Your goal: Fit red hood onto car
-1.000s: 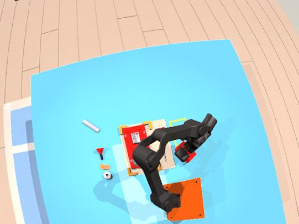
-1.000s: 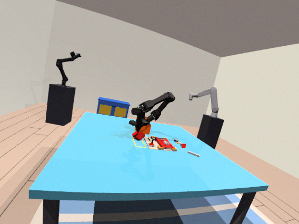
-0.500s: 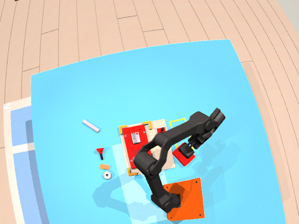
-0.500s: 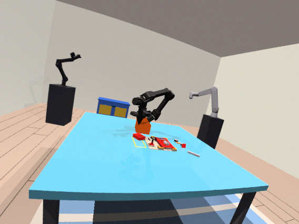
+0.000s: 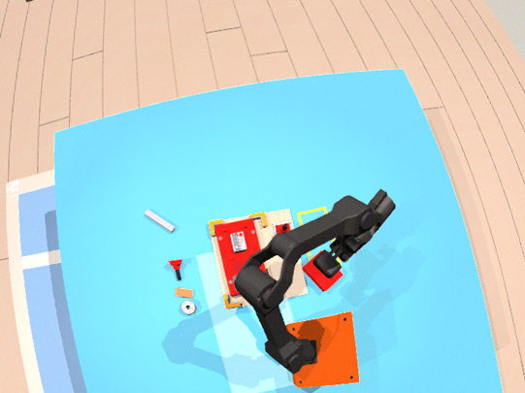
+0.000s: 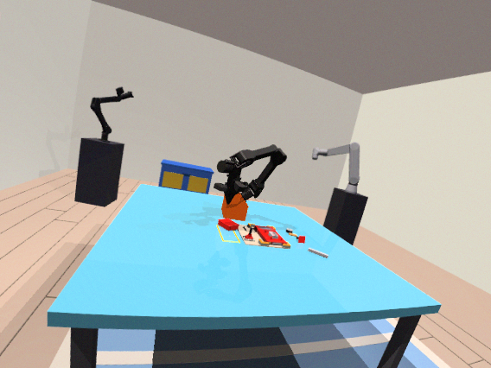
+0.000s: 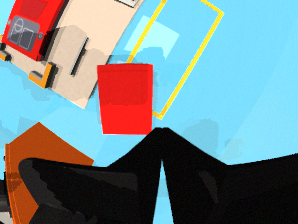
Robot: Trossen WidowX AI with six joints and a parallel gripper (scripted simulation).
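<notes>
The red hood lies 30 mm behind my gripper tip, 30 mm to the left of it and 110 mm below it. The rest, counted from my gripper tip: jig: 30 mm ahead, 210 mm to the left, 120 mm below; then white bar: 150 mm ahead, 470 mm to the left, 120 mm below.
</notes>
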